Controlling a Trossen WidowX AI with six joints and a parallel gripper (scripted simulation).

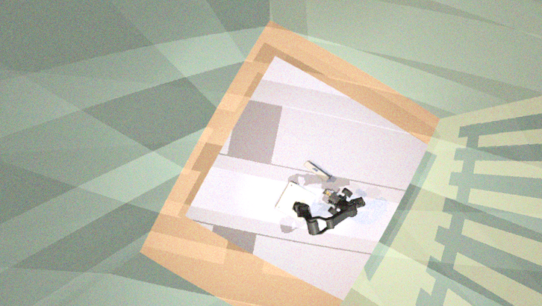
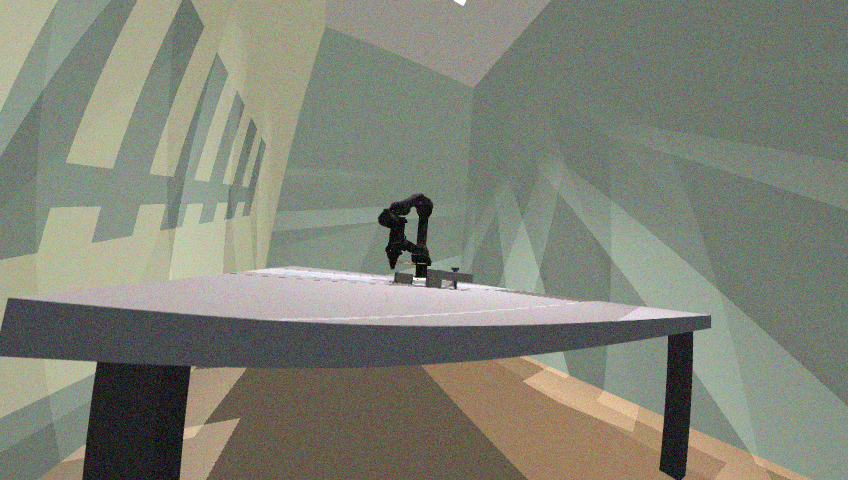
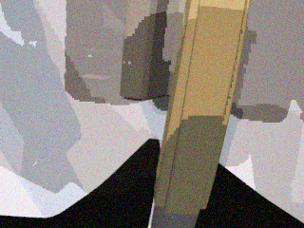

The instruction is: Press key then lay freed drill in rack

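The drill is 1 cm ahead of my gripper tip, 4 cm to the left of it and 3 cm above it. Also, from my gripper tip: dark block 1 cm ahead, 5 cm to the left, 3 cm below; key 13 cm ahead, 22 cm to the left.
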